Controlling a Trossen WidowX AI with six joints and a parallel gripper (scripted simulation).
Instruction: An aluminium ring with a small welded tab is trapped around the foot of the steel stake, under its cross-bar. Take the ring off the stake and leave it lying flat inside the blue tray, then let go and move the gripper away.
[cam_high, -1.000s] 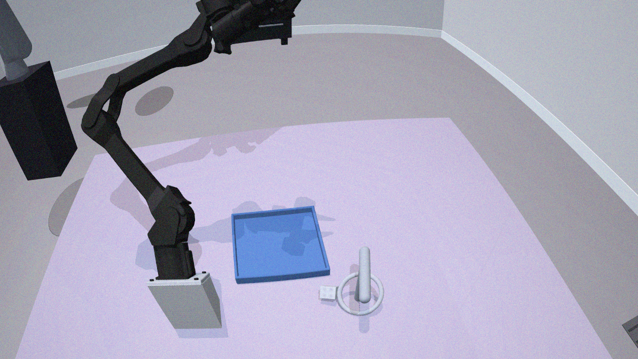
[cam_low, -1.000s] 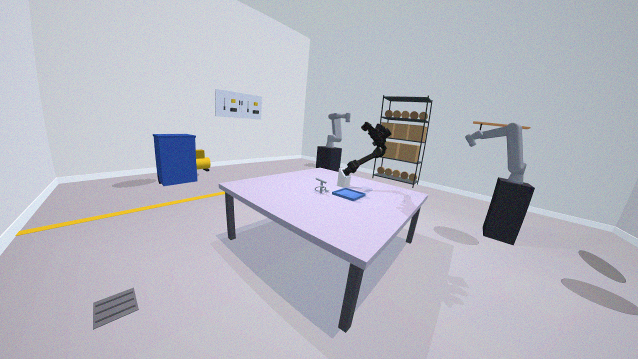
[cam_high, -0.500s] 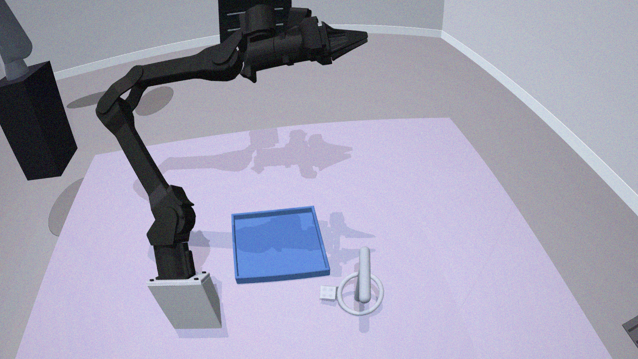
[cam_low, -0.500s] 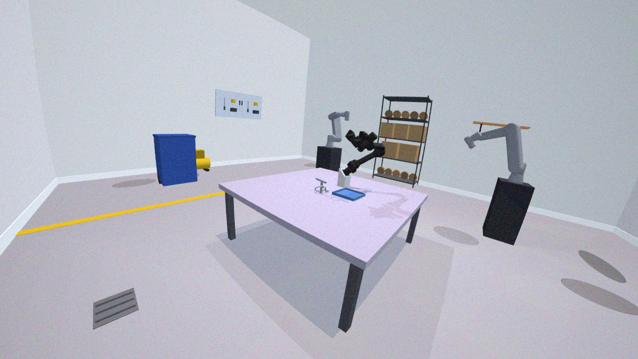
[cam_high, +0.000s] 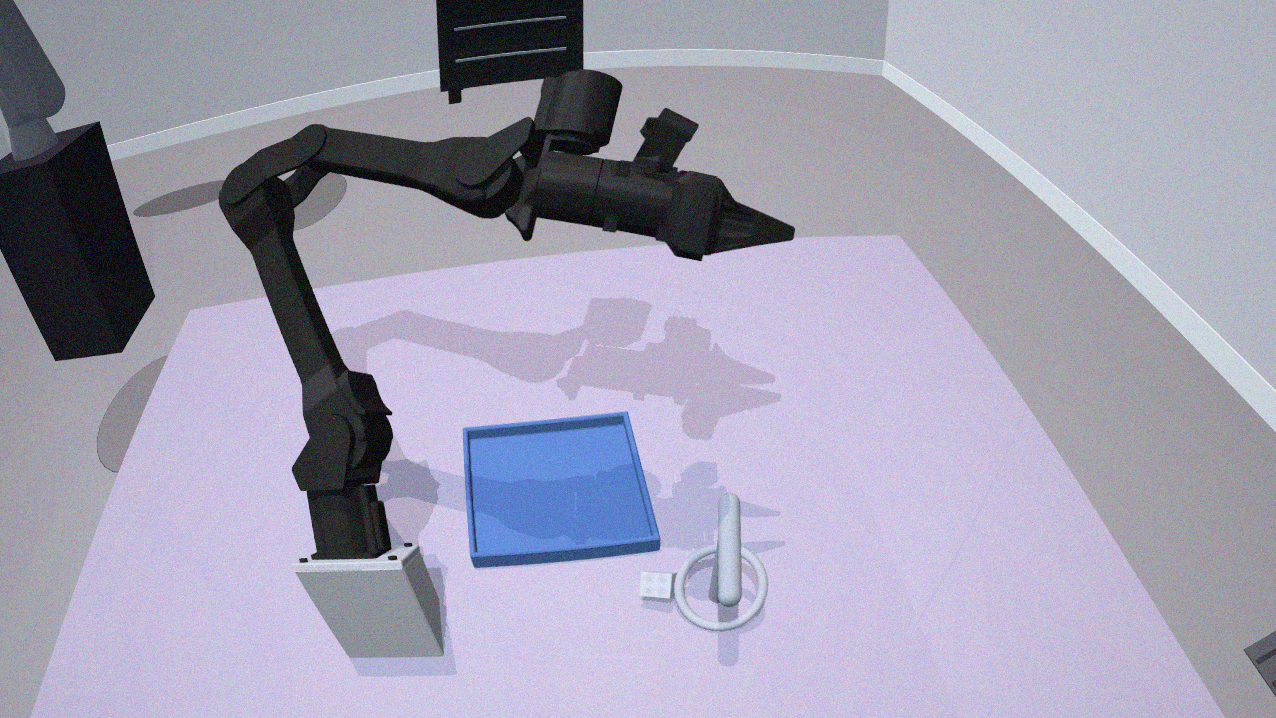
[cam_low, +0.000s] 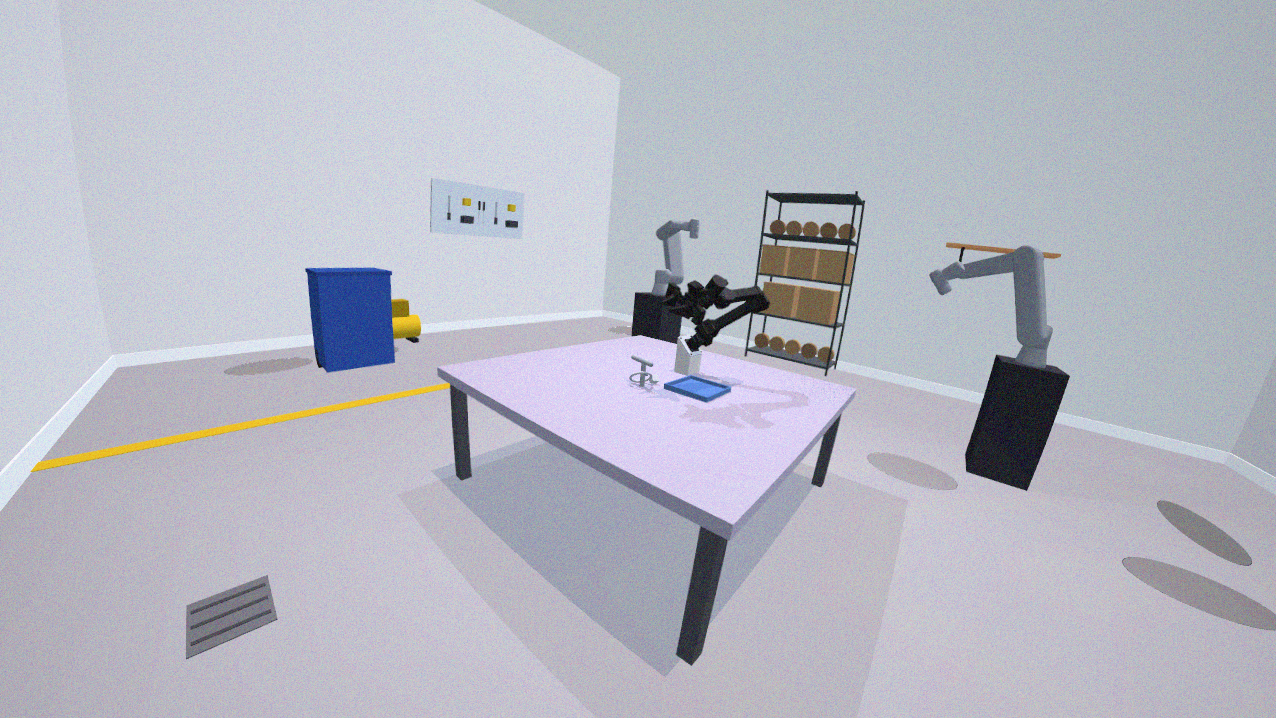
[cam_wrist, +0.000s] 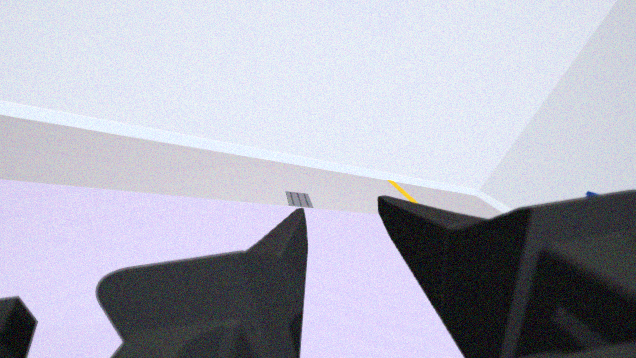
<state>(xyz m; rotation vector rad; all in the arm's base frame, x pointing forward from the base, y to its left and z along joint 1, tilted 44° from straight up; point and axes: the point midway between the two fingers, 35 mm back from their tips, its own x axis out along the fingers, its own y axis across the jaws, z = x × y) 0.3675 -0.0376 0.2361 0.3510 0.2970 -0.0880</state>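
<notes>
The aluminium ring lies 7 cm behind my gripper tip, 13 cm to the right of it and 30 cm below it. The rest, counted from my gripper tip: blue tray: 21 cm behind, 4 cm to the left, 32 cm below.
</notes>
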